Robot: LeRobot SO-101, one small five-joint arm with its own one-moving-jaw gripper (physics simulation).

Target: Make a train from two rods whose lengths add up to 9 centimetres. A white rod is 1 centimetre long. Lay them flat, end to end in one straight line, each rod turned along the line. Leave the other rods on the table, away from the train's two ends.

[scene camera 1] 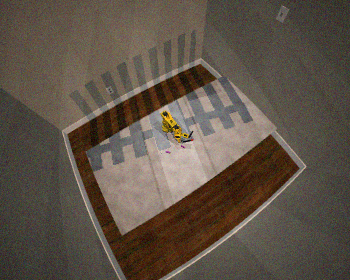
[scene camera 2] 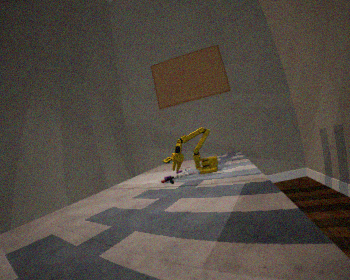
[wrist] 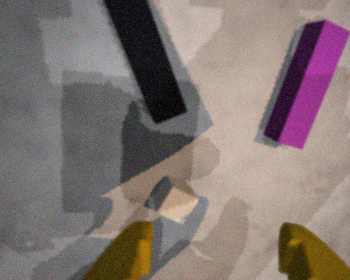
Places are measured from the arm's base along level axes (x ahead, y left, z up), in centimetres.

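Where they show: hand, tool point: (scene camera 1: 180,139) (scene camera 2: 177,171) (wrist: 151,241); arm's base, link origin: (scene camera 1: 169,129) (scene camera 2: 206,171).
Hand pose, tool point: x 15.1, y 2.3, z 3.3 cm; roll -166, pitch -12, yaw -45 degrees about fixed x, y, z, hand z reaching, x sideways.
Each offset is from my tool point to the centre of the thing. Level surfaces: height alone.
In the wrist view, my gripper (wrist: 216,228) (scene camera 2: 176,169) is open and empty, a wide gap between its yellow jaws. A small white rod @(dy -1.1, dx +0.5, dz -2.8 cm) (wrist: 180,204) lies past the left jaw's tip. A black rod @(dy +4.4, dx +3.6, dz -2.8 cm) (wrist: 147,70) (scene camera 1: 186,141) lies flat above it, its upper end cut off by the frame. A purple rod @(dy -1.3, dx +6.3, dz -2.8 cm) (wrist: 311,87) (scene camera 1: 183,147) lies at the upper right, tilted another way. A red rod @(dy +8.6, dx +5.3, dz -2.8 cm) (scene camera 1: 192,140) (scene camera 2: 163,181) is at the black rod's outer end; whether they touch is too small to tell. A second purple rod @(dy -14.7, dx +3.2, dz -2.8 cm) (scene camera 1: 168,152) lies farther left in scene camera 1.
The yellow arm (scene camera 1: 170,121) (scene camera 2: 193,135) stands on the pale, shadow-striped table @(dz -3.3 cm) (scene camera 1: 137,200). In scene camera 1 a dark slanted bar @(dy +10.9, dx +0.1, dz -2.8 cm) (scene camera 1: 190,134) shows beside the gripper, too small to identify. A brown board (scene camera 2: 191,76) hangs on the wall.
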